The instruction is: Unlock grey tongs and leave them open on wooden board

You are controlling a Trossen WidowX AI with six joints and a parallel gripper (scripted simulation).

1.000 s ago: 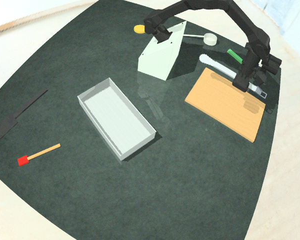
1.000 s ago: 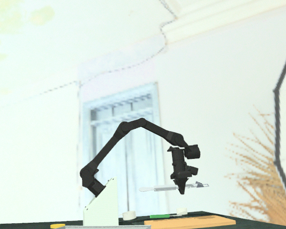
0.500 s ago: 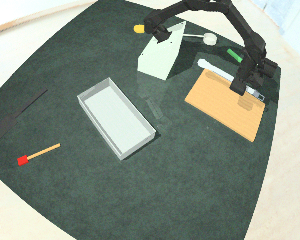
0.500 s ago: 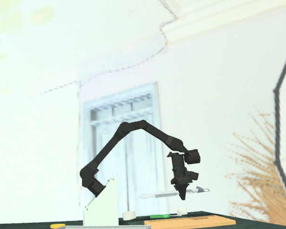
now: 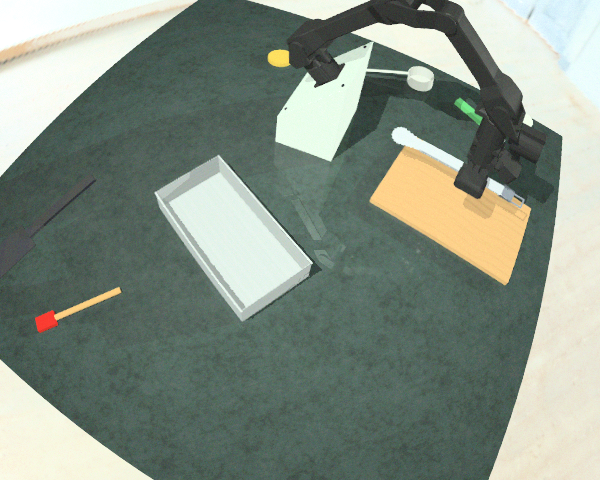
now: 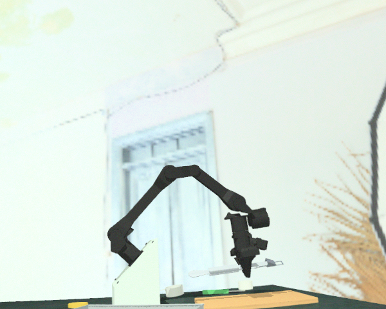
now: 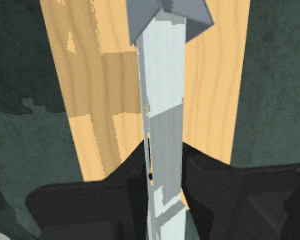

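Right now the wooden board is 7 cm below my gripper tip and 1 cm to the left of it. Also, from my gripper tip: roasting tin (42 cm to the right, 29 cm ahead, 5 cm below); then red-headed spatula (65 cm to the right, 58 cm ahead, 8 cm below); then green-handled tool (33 cm behind, 7 cm below, 4 cm to the left).
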